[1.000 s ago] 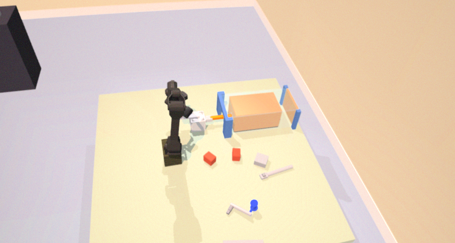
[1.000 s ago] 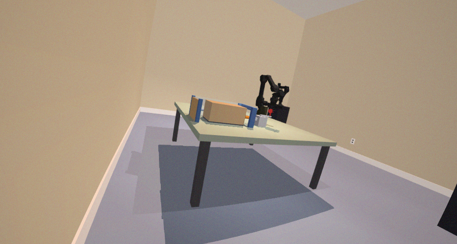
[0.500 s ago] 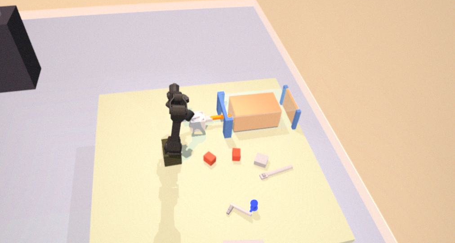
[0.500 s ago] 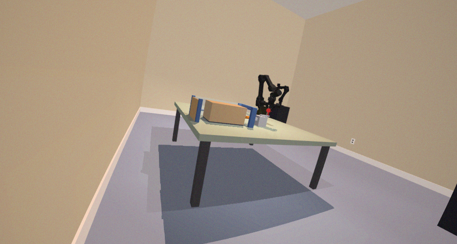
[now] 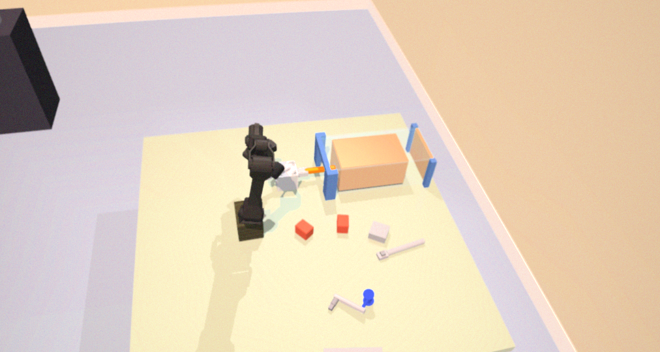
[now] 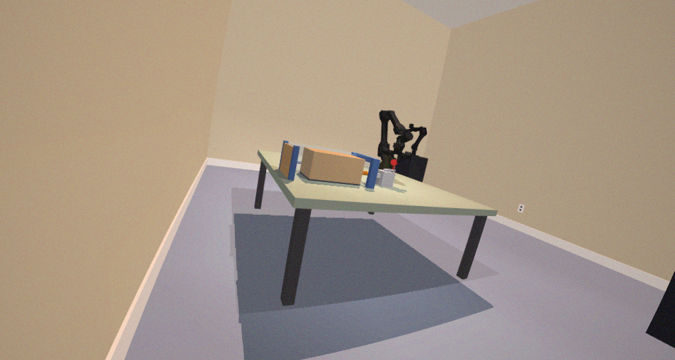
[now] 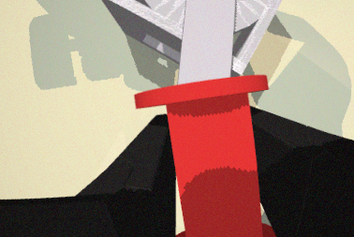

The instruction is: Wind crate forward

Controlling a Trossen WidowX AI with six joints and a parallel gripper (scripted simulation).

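Right now my gripper tip is 24 cm short of the blue steel frame, 3 cm to the right of it and 3 cm above it. From my gripper tip the other things lie so: winch (10 cm below, 6 cm ahead, 3 cm to the left); red spool grip (1 cm to the right, 1 cm behind); red-knobbed handle (3 cm below, 2 cm ahead, 1 cm to the left).
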